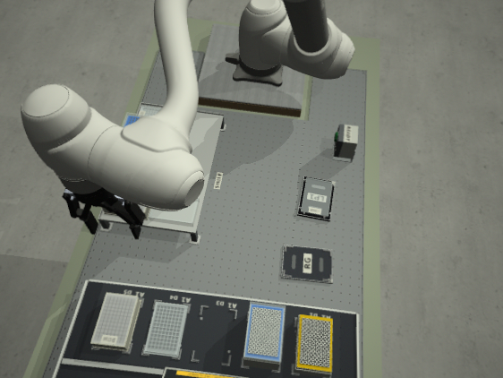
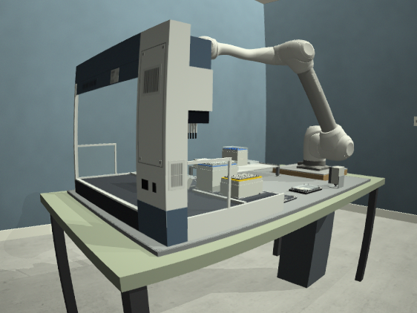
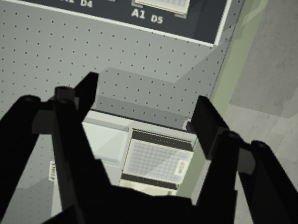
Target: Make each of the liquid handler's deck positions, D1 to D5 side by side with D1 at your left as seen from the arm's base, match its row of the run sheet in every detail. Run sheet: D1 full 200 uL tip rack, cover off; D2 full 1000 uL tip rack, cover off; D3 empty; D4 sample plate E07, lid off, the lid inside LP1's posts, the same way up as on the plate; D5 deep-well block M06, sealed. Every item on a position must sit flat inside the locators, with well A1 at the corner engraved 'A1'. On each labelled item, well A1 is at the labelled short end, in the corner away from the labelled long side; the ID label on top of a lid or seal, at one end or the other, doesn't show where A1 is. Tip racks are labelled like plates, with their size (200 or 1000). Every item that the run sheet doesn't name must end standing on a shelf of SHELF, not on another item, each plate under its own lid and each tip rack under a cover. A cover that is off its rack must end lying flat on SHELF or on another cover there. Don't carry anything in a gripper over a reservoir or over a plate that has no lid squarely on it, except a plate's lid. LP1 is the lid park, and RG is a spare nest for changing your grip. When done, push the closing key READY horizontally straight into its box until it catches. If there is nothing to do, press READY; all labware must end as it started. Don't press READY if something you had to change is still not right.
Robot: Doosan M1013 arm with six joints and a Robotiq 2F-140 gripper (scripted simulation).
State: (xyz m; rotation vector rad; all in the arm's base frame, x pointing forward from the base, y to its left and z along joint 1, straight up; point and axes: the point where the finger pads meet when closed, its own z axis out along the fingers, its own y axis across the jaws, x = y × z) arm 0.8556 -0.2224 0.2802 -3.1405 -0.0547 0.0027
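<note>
The blue-rimmed tip rack is 370 mm to the left of my hand, 180 mm below it and 130 mm ahead of it. Also, from my hand: beige trough: 300 mm behind, 240 mm below, 70 mm to the right; then clear sample plate: 250 mm below, 140 mm ahead, 130 mm to the left; then deep-well block M06: 230 mm below, 150 mm ahead.
</note>
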